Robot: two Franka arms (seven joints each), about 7 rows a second.
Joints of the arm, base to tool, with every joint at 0 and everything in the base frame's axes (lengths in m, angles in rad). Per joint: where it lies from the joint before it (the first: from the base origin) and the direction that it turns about. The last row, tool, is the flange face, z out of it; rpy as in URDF.
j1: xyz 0 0 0.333 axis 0 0 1
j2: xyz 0 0 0 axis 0 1 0
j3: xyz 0 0 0.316 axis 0 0 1
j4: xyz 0.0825 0 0 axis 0 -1 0
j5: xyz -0.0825 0 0.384 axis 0 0 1
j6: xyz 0 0 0 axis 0 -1 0
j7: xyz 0.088 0 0 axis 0 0 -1
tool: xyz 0 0 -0.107 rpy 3.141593 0 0
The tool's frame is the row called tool.
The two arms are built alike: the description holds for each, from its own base.
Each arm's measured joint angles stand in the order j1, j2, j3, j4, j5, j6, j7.
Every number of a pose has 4 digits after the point. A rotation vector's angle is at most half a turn.
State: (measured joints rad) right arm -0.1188 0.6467 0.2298 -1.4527 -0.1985 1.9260 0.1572; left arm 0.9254 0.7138 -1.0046 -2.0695 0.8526 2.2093 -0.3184
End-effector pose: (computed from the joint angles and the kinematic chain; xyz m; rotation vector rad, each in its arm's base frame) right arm 0.6979 0.0365 0.3010 3.0735 0.0051 -0.2279; left arm 0.5669 -0.0198 0.2116 -3.0583 0.4270 0.1260
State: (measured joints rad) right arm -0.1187 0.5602 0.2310 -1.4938 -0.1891 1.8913 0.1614; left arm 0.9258 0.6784 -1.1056 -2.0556 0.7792 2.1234 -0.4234
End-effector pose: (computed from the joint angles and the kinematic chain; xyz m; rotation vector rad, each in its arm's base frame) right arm 0.6853 0.0387 0.3393 3.0644 -0.0021 -0.2117; left arm 0.5666 -0.0585 0.2511 -3.0768 0.3017 0.1476
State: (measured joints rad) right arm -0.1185 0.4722 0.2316 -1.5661 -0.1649 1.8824 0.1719; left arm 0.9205 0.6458 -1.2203 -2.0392 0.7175 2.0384 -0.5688
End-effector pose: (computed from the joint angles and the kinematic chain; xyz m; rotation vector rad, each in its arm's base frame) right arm 0.6664 0.0434 0.3648 3.0682 -0.0215 -0.2053; left arm 0.5593 -0.1072 0.2942 -3.0857 0.1584 0.1538
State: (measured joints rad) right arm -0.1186 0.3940 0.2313 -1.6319 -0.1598 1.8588 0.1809; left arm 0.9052 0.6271 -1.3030 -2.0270 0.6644 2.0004 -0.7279
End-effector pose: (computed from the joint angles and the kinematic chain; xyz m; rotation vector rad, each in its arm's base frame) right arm 0.6463 0.0449 0.3840 3.0514 -0.0321 -0.2210; left arm 0.5487 -0.1508 0.3255 -3.1082 -0.0106 0.1455
